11 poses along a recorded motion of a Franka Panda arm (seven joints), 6.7 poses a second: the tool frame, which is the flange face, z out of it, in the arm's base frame.
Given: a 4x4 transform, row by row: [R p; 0 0 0 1], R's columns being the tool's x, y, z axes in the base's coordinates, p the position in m. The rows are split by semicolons.
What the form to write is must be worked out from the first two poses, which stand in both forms.
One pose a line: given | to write
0.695 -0.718 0.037 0.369; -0.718 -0.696 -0.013 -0.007; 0.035 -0.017 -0.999 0.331; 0 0 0 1 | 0.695 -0.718 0.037 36.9; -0.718 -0.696 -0.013 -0.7; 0.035 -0.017 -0.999 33.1; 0 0 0 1
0.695 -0.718 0.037 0.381; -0.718 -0.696 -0.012 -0.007; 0.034 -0.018 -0.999 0.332; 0 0 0 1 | 0.695 -0.718 0.037 38.1; -0.718 -0.696 -0.012 -0.7; 0.034 -0.018 -0.999 33.2; 0 0 0 1
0.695 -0.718 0.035 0.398; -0.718 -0.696 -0.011 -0.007; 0.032 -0.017 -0.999 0.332; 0 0 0 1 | 0.695 -0.718 0.035 39.8; -0.718 -0.696 -0.011 -0.7; 0.032 -0.017 -0.999 33.2; 0 0 0 1
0.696 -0.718 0.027 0.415; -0.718 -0.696 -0.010 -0.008; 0.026 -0.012 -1.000 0.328; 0 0 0 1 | 0.696 -0.718 0.027 41.5; -0.718 -0.696 -0.010 -0.8; 0.026 -0.012 -1.000 32.8; 0 0 0 1
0.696 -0.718 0.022 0.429; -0.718 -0.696 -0.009 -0.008; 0.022 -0.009 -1.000 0.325; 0 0 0 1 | 0.696 -0.718 0.022 42.9; -0.718 -0.696 -0.009 -0.8; 0.022 -0.009 -1.000 32.5; 0 0 0 1
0.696 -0.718 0.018 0.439; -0.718 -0.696 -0.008 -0.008; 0.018 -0.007 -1.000 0.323; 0 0 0 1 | 0.696 -0.718 0.018 43.9; -0.718 -0.696 -0.008 -0.8; 0.018 -0.007 -1.000 32.3; 0 0 0 1
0.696 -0.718 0.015 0.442; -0.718 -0.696 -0.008 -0.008; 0.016 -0.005 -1.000 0.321; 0 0 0 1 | 0.696 -0.718 0.015 44.2; -0.718 -0.696 -0.008 -0.8; 0.016 -0.005 -1.000 32.1; 0 0 0 1
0.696 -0.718 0.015 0.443; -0.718 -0.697 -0.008 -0.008; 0.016 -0.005 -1.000 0.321; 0 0 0 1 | 0.696 -0.718 0.015 44.3; -0.718 -0.697 -0.008 -0.8; 0.016 -0.005 -1.000 32.1; 0 0 0 1
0.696 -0.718 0.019 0.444; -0.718 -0.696 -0.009 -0.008; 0.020 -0.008 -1.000 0.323; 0 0 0 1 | 0.696 -0.718 0.019 44.4; -0.718 -0.696 -0.009 -0.8; 0.020 -0.008 -1.000 32.3; 0 0 0 1
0.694 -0.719 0.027 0.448; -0.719 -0.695 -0.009 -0.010; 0.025 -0.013 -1.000 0.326; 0 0 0 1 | 0.694 -0.719 0.027 44.8; -0.719 -0.695 -0.009 -1.0; 0.025 -0.013 -1.000 32.6; 0 0 0 1
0.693 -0.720 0.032 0.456; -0.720 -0.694 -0.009 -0.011; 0.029 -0.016 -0.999 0.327; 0 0 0 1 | 0.693 -0.720 0.032 45.6; -0.720 -0.694 -0.009 -1.1; 0.029 -0.016 -0.999 32.7; 0 0 0 1
